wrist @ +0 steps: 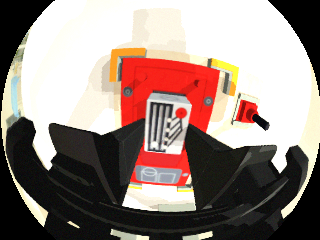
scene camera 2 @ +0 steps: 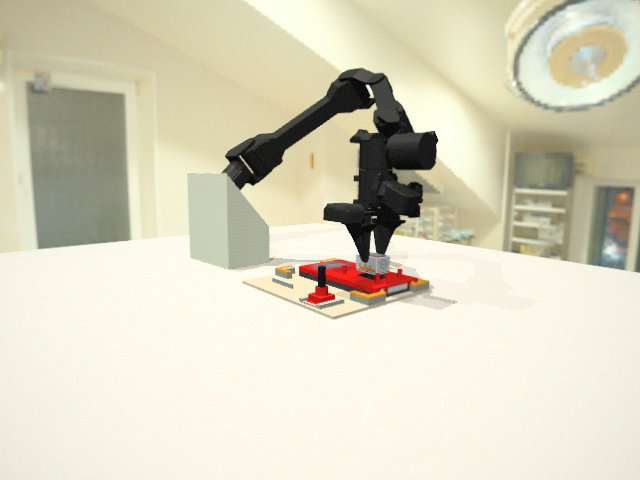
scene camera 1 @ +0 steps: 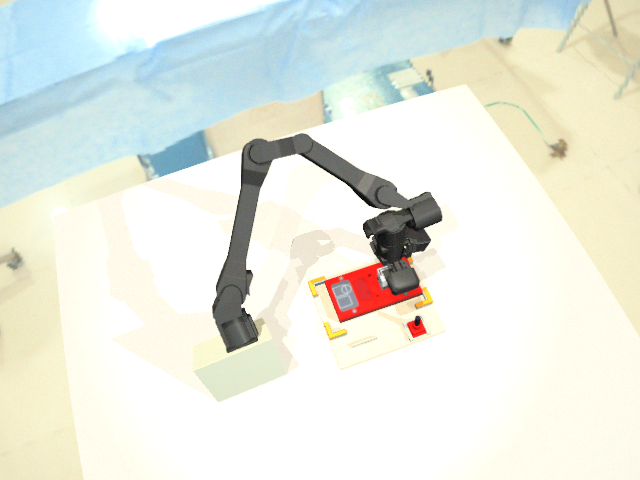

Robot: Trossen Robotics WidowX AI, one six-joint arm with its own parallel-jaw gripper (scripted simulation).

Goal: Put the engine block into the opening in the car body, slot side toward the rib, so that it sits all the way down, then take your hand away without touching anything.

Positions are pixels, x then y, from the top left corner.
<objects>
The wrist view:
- my gripper: 165, 125
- engine block: 166, 116, held by my gripper
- red car body: 140, 77
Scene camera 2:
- my gripper: 372, 260
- red car body: 341, 274
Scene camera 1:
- my gripper: 389, 273
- red car body: 357, 293
</objects>
